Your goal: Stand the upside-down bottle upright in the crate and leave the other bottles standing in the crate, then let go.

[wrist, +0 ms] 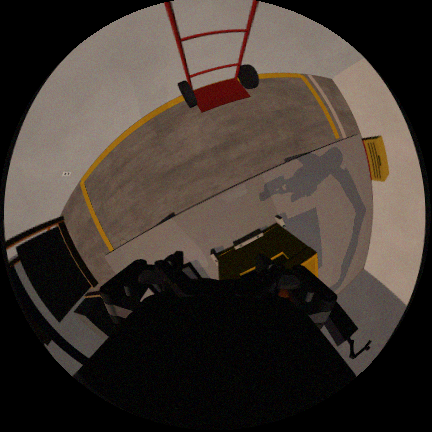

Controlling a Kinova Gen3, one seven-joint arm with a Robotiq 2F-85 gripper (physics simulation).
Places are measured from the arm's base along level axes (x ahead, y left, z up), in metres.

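Where they show: gripper, fingertip midpoint: [219, 261].
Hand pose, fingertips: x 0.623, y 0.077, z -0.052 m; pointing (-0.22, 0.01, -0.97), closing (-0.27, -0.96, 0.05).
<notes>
Each offset is from my fingertips to the centre of the thing. "pt": to the spot under its first point.
The crate {0.106 m down, 0.212 m back, 0.099 m right} [267, 245], dark olive on its near side with a yellow rim and wall at the right, shows low in the wrist view, right of centre. Its lower part and most of its inside are hidden behind my gripper. My gripper [219, 261] is open, with its dark fingers spread apart at either side of the crate's visible wall and nothing between them. A small orange-brown patch shows by the right finger; I cannot tell what it is. No bottle can be made out, neither the upside-down one nor the others.
A grey-edged dark item {pt 0.168 m down, 0.134 m back, 0.103 m left} [192, 272] shows partly behind the left finger. A red hand truck [222, 95] stands beyond the table's far edge. A dark framed object [52, 272] is at the left. A yellow box [378, 159] is on the right wall. The arm's shadow falls on the table right of the crate.
</notes>
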